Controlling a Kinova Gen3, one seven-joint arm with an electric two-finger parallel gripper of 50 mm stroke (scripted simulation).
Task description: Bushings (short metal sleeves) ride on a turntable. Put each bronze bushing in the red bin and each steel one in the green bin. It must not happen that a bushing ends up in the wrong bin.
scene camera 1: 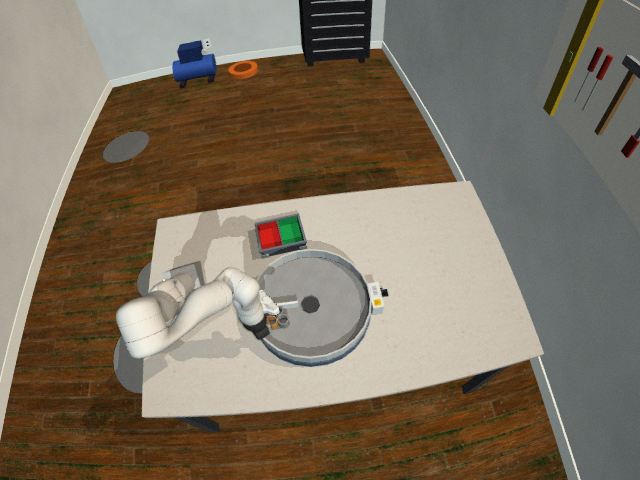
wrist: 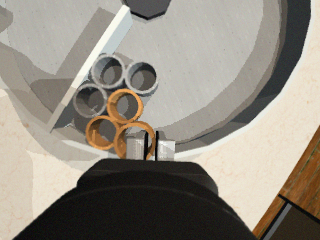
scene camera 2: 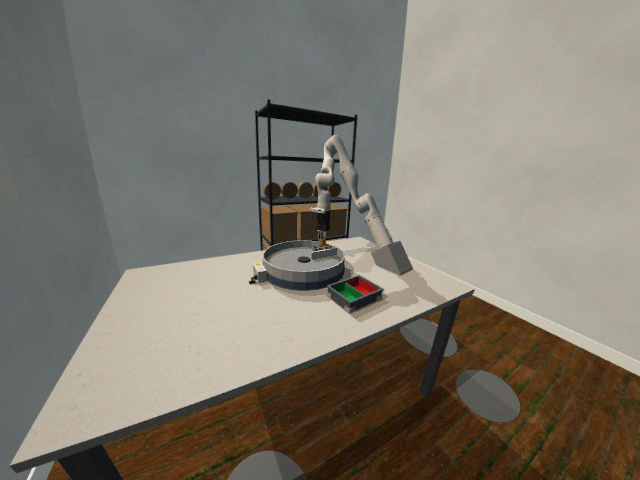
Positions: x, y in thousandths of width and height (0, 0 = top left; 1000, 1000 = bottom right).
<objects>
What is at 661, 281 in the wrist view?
A grey turntable.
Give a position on a grey turntable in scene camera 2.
465, 539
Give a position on a bin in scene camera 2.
At 549, 614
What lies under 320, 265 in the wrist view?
A steel bushing.
</objects>
